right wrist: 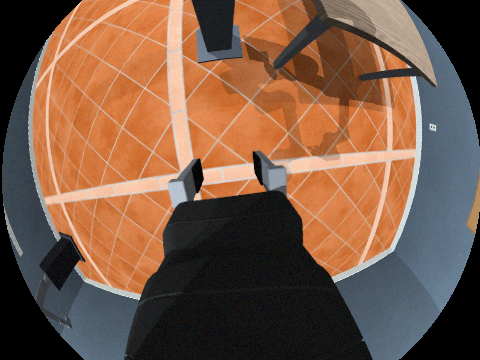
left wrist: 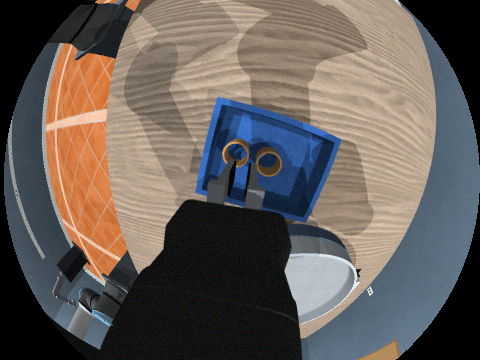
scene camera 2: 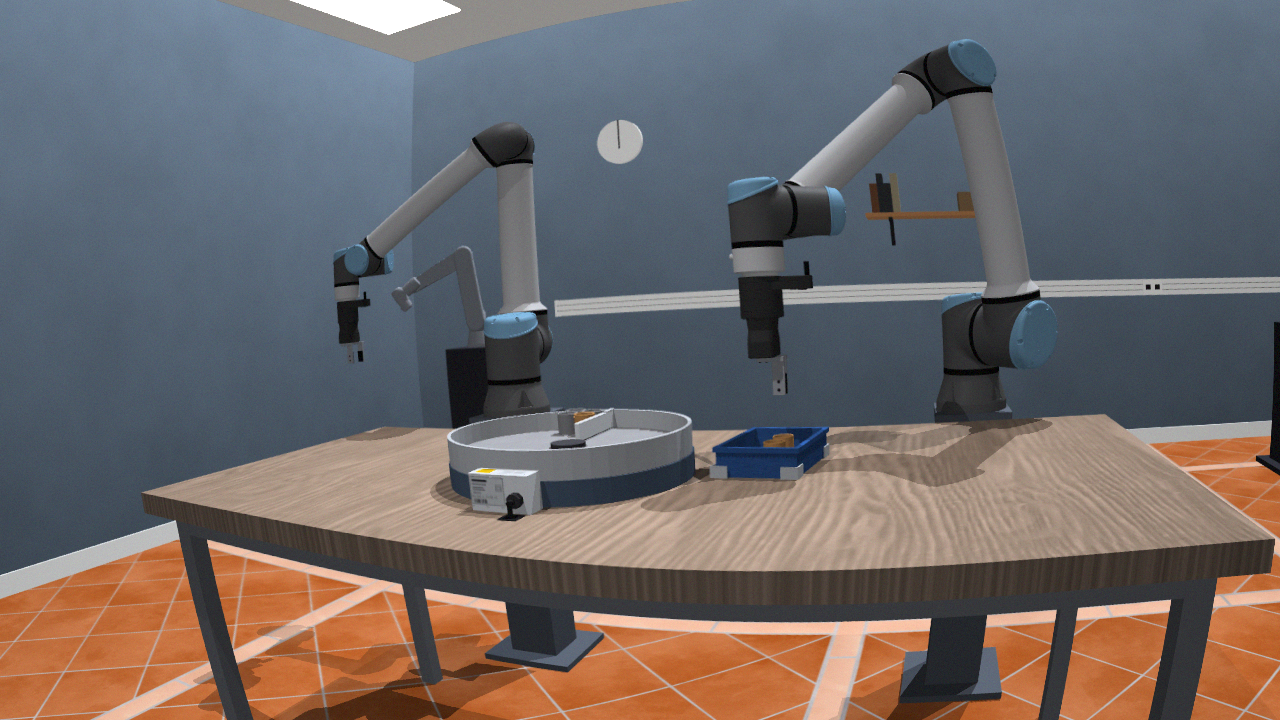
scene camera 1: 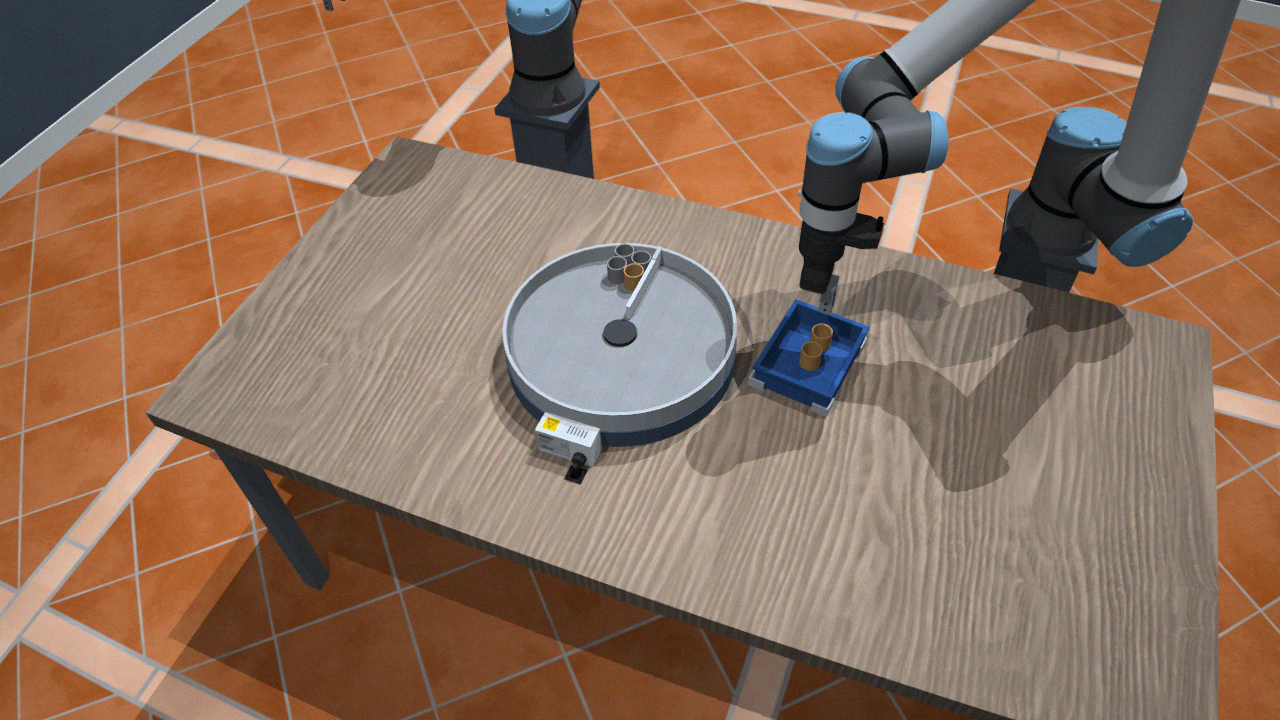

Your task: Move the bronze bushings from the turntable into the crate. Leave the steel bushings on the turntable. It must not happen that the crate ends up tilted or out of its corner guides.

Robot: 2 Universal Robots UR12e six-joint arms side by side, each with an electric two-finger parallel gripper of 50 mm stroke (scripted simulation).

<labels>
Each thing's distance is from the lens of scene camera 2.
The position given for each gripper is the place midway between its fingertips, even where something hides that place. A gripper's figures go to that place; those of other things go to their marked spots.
left gripper [scene camera 2: 780,394]: 1.41 m
right gripper [scene camera 2: 356,362]: 2.62 m
blue crate [scene camera 2: 744,455]: 1.31 m
</labels>
